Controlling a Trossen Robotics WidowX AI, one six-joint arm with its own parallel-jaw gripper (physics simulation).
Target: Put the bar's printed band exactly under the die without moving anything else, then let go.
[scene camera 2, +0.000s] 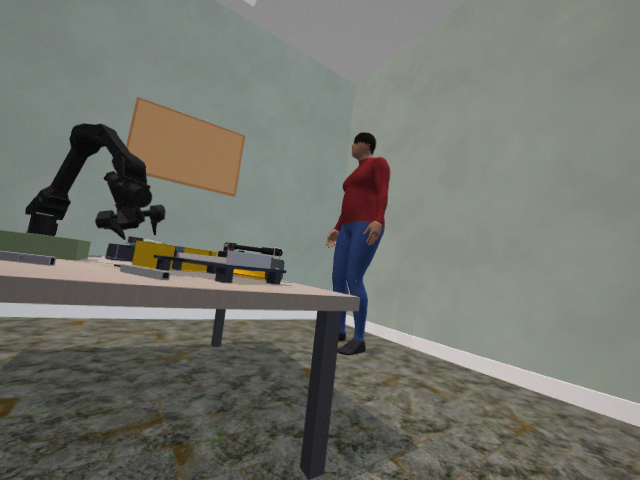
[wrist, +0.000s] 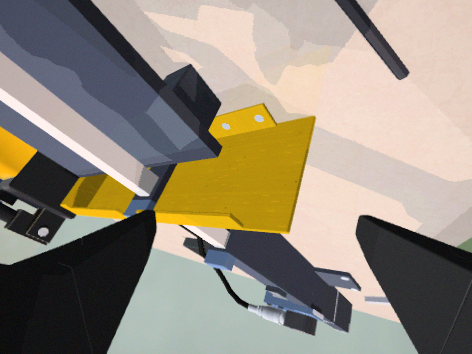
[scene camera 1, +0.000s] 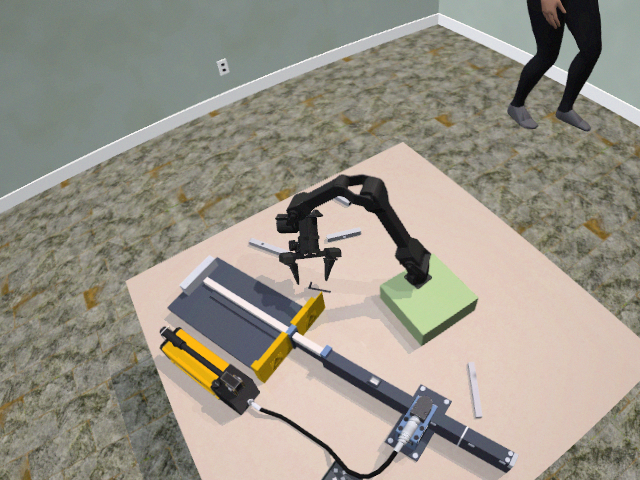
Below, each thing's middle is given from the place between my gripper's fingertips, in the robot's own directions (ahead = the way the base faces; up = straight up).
My hand is 410 mm short of the yellow and black hand pump (scene camera 1: 230, 385) and 40 mm above it.
